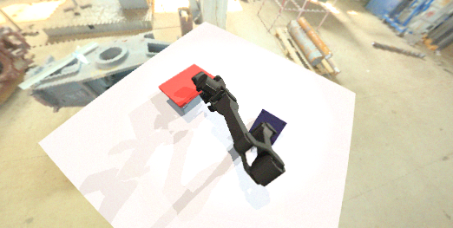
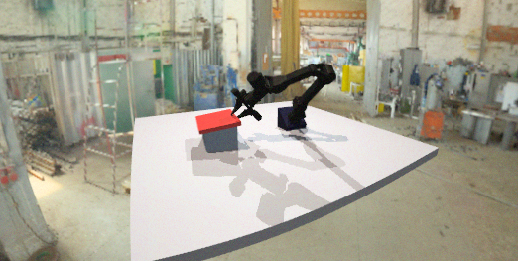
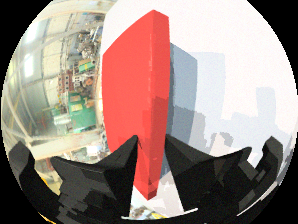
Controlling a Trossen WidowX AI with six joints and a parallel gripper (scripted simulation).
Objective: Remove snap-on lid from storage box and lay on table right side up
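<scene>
Now: gripper tip 80 mm short of the lid, 10 mm to the left of it and 10 mm above it. From my gripper tip the other things lie so: storage box 70 mm ahead, 10 mm to the right, 60 mm below.
</scene>
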